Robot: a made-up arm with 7 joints.
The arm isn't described. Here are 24 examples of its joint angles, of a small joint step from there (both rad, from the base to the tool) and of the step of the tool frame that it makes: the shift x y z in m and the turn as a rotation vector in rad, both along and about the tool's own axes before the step.
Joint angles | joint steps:
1: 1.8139 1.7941 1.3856 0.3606 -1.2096 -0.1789 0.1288 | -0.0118 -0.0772 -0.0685 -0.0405 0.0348 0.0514 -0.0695
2: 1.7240 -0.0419 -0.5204 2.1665 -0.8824 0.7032 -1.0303 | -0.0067 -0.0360 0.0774 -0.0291 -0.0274 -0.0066 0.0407
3: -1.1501 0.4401 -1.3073 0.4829 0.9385 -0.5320 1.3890 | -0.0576 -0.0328 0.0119 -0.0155 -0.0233 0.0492 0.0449
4: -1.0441 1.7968 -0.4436 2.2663 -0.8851 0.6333 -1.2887 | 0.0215 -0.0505 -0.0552 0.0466 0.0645 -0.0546 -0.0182
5: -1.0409 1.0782 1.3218 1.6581 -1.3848 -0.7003 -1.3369 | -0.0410 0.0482 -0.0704 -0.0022 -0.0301 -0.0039 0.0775
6: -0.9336 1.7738 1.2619 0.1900 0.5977 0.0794 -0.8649 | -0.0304 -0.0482 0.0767 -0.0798 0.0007 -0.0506 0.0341
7: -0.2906 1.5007 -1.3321 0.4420 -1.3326 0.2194 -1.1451 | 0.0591 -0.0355 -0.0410 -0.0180 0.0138 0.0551 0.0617
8: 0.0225 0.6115 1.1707 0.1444 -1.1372 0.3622 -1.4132 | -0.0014 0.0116 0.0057 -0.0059 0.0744 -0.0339 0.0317
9: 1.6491 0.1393 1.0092 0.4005 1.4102 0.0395 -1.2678 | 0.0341 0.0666 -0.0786 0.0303 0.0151 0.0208 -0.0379
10: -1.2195 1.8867 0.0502 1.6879 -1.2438 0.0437 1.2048 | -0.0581 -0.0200 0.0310 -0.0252 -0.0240 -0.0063 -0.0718
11: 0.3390 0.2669 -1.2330 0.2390 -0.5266 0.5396 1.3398 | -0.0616 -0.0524 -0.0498 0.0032 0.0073 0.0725 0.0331
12: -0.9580 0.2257 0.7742 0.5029 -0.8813 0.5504 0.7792 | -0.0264 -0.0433 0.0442 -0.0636 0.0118 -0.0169 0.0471
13: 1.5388 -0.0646 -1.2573 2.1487 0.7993 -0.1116 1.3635 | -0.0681 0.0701 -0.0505 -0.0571 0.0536 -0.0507 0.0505
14: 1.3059 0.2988 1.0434 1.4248 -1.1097 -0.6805 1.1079 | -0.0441 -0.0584 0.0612 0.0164 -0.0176 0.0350 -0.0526
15: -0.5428 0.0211 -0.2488 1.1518 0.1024 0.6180 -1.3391 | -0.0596 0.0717 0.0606 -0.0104 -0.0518 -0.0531 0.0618
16: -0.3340 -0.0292 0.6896 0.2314 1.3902 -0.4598 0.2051 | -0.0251 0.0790 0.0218 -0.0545 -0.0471 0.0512 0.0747
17: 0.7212 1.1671 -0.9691 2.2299 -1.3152 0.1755 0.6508 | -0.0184 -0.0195 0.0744 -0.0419 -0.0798 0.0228 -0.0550
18: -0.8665 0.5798 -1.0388 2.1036 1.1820 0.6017 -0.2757 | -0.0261 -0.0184 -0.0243 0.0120 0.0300 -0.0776 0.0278
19: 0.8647 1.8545 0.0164 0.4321 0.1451 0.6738 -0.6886 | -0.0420 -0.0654 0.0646 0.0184 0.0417 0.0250 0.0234
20: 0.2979 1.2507 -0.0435 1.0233 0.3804 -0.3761 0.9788 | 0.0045 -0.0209 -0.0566 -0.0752 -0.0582 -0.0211 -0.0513
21: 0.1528 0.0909 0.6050 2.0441 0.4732 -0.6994 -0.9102 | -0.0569 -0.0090 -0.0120 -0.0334 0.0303 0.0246 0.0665
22: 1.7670 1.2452 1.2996 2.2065 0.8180 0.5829 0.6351 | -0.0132 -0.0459 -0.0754 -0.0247 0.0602 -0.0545 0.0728
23: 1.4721 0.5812 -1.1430 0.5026 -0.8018 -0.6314 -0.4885 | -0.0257 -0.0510 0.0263 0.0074 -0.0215 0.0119 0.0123
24: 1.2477 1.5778 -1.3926 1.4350 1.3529 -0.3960 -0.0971 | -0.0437 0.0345 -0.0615 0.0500 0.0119 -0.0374 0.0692
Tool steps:
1: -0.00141 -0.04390 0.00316 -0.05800 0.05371 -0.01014
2: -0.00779 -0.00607 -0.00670 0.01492 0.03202 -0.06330
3: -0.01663 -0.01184 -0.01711 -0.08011 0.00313 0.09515
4: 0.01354 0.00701 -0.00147 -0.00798 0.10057 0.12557
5: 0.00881 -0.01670 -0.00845 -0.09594 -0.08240 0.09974
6: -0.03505 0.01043 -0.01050 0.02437 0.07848 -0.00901
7: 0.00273 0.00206 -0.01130 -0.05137 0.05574 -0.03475
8: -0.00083 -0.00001 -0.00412 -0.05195 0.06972 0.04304
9: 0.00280 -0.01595 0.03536 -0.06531 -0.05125 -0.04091
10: 0.00861 0.00108 -0.00605 0.05638 -0.00857 -0.02296
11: 0.02563 -0.02056 -0.01995 -0.06066 0.06150 -0.01405
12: -0.02102 -0.01634 -0.02272 -0.14396 0.04071 0.04517
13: -0.02186 -0.01976 0.00789 0.05837 -0.09103 0.07750
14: -0.00307 -0.02466 0.00479 0.01825 0.04808 0.09260
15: -0.02729 0.00922 -0.03030 0.05084 -0.01377 -0.02957
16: 0.03101 0.00735 -0.01428 -0.05735 -0.00836 -0.05749
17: -0.00988 -0.00248 -0.00625 0.05600 0.12808 -0.03298
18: -0.00640 -0.00829 -0.00331 -0.08637 -0.05127 0.06596
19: 0.00308 -0.01886 0.01875 -0.12222 0.02942 0.02409
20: -0.01902 -0.01208 -0.00362 0.00006 0.08245 0.02201
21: -0.00160 0.01631 0.00502 -0.04327 0.07272 -0.08535
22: -0.01999 -0.00285 -0.00478 -0.12802 -0.03386 0.10856
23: 0.01690 -0.00653 -0.01536 0.00264 -0.03517 0.01985
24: -0.01498 -0.00529 0.01641 -0.10580 0.06129 0.00595
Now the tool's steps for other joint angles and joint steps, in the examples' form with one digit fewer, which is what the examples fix.
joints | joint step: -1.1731 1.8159 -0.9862 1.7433 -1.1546 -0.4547 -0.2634 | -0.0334 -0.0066 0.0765 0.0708 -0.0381 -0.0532 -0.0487
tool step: -0.0024 0.0191 -0.0055 0.1063 -0.0678 -0.0699
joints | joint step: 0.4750 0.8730 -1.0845 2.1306 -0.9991 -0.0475 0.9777 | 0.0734 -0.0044 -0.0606 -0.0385 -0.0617 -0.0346 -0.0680
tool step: -0.0067 0.0022 -0.0049 0.0374 0.0462 -0.0936
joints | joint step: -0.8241 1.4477 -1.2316 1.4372 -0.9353 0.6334 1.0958 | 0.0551 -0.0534 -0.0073 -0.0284 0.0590 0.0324 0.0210
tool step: 0.0052 0.0144 0.0045 -0.0290 -0.0559 0.0870
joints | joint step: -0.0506 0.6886 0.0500 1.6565 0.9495 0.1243 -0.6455 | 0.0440 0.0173 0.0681 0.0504 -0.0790 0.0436 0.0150
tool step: 0.0307 -0.0022 -0.0012 -0.0094 -0.1289 -0.0341
